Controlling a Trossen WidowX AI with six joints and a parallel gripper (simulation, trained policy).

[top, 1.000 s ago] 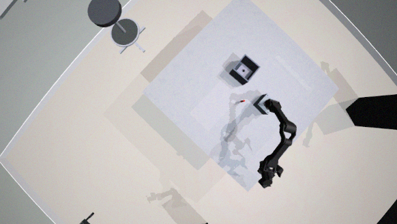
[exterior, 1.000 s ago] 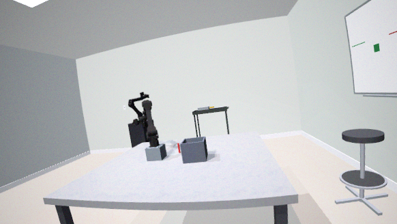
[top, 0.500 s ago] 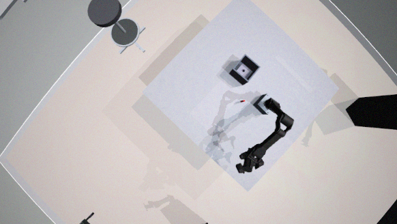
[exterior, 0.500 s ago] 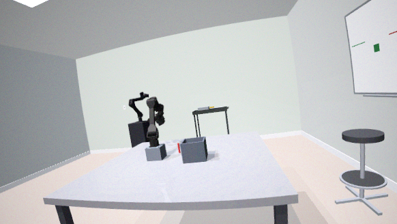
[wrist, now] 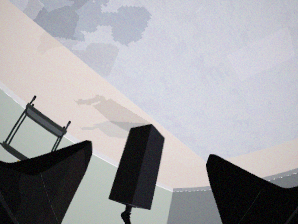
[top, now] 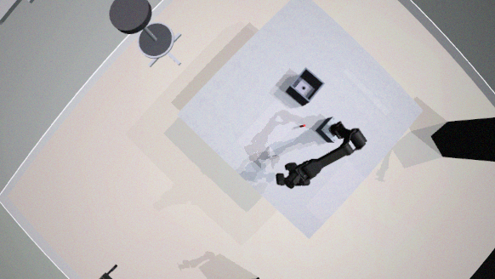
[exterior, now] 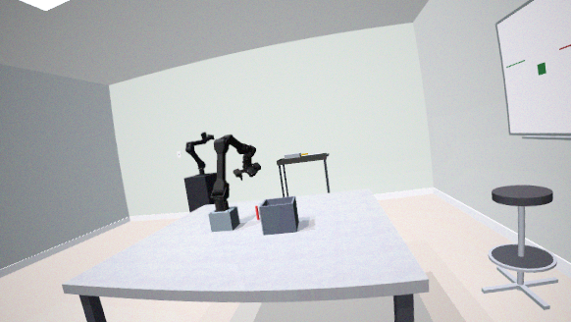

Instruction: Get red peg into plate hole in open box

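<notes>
Right now my gripper tip is 210 mm short of the red peg, 320 mm to the left of it and 160 mm above it.
</notes>
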